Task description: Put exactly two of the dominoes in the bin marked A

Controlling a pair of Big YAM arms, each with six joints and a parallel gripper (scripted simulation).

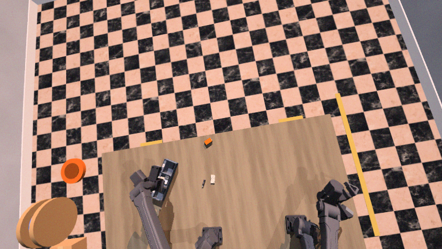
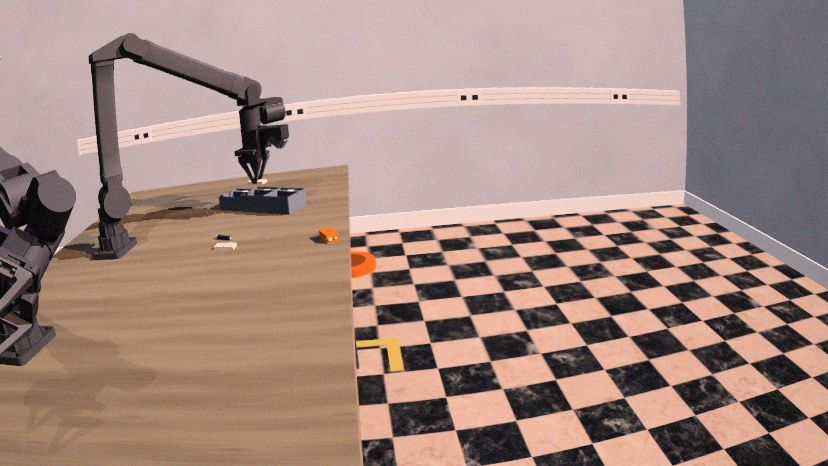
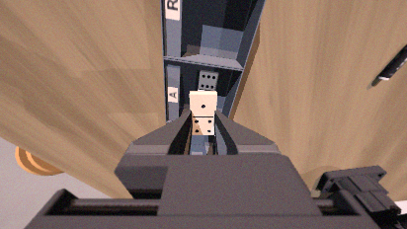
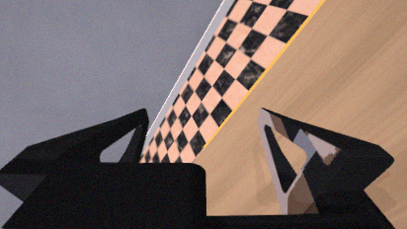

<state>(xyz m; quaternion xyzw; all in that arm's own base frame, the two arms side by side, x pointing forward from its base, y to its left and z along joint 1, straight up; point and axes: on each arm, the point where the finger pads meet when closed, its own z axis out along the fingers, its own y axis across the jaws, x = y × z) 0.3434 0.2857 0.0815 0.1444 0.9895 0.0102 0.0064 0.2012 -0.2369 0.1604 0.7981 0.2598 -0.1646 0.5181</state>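
Now: the bin row 6 cm below my left hand.
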